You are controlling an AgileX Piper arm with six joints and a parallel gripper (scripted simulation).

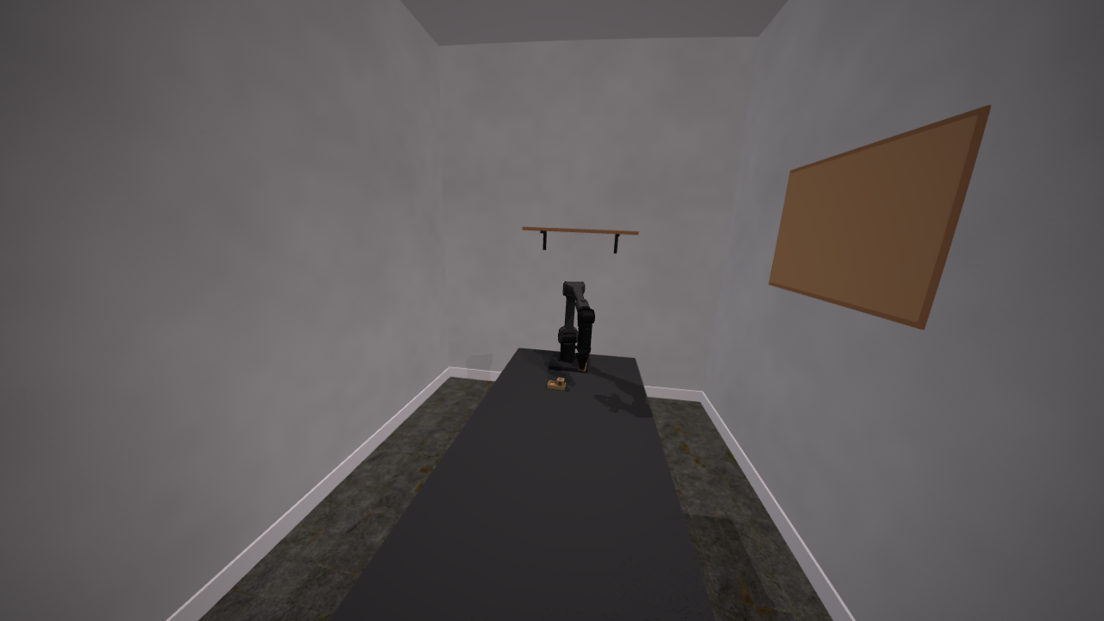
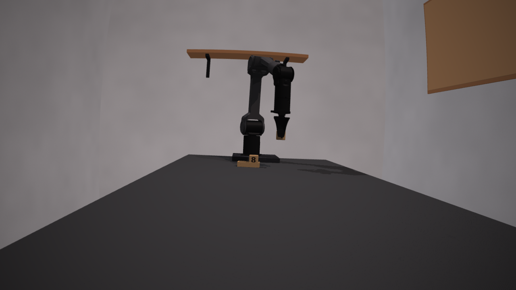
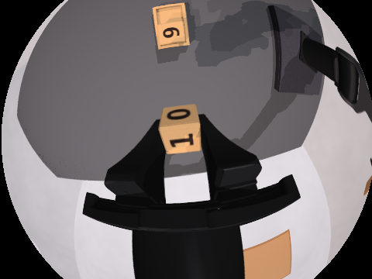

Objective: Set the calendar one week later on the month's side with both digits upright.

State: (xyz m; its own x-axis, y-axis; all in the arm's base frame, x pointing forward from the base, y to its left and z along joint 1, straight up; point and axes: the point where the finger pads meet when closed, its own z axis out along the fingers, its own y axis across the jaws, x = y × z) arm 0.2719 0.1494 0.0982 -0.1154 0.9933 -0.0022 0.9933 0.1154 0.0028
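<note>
The wooden tray is 11 cm to the right of my hand, 11 cm below it and 1 cm ahead of it. Also, from my hand: wooden cube: right at my hand.
</note>
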